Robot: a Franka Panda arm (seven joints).
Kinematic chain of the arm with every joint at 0, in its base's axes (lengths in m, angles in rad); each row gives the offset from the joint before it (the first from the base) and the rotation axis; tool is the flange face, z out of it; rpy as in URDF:
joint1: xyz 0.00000 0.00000 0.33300 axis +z
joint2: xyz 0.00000 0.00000 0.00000 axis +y
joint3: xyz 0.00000 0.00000 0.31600 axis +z
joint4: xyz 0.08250 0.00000 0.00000 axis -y
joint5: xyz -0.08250 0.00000 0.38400 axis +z
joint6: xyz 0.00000 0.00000 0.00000 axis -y
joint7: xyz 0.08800 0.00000 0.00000 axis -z
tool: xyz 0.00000 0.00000 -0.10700 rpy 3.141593 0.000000 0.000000
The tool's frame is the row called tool.
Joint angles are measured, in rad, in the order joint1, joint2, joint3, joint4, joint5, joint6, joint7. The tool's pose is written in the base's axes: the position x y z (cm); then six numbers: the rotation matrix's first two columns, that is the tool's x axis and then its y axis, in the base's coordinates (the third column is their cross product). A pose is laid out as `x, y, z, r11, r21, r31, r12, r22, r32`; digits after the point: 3 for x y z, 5 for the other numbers.
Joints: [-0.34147, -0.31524, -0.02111, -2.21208, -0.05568, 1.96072, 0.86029]
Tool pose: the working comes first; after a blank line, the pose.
Where each joint sits with the arm in this pose, in the base's axes (m; each line is computed from the numbers above, not from the rounded line before):
joint1: 0.0000 0.0000 0.3330
joint2: 0.0000 0.0000 0.3330
joint3: -0.0923 0.0328 0.6334
joint4: -0.0190 0.0049 0.6590
joint5: 0.3461 -0.1328 0.6141
joint6: 0.3461 -0.1328 0.6141
joint7: 0.4288 -0.1622 0.6197
the tool: 0.4336 -0.1691 0.5130

43.356, -16.911, 51.304, 0.35832, -0.93047, 0.07633, -0.93255, -0.36059, -0.01790
